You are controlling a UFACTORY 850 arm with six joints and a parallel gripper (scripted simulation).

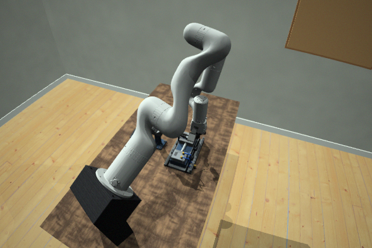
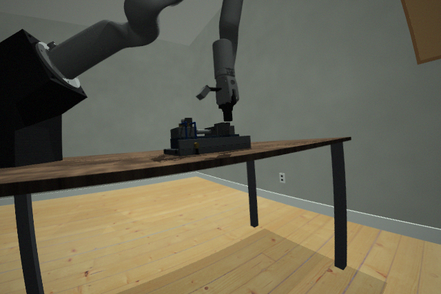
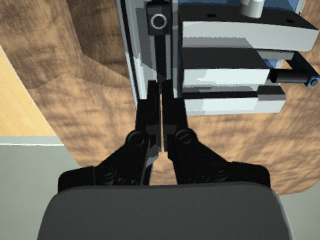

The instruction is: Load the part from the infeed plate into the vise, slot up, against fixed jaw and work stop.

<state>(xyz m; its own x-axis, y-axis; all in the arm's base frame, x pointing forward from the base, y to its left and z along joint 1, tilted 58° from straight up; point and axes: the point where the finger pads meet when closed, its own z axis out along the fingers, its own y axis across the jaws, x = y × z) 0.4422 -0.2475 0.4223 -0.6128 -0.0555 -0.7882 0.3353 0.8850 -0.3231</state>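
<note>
The part is 40 mm to the left of my hand, 30 mm below it and 20 mm ahead of it. Also, from my hand: cylinder rod (100 mm to the left, 50 mm below, 50 mm behind); then work stop (100 mm to the left, 50 mm ahead, 40 mm below); then moving jaw (80 mm to the left, 50 mm below).
</note>
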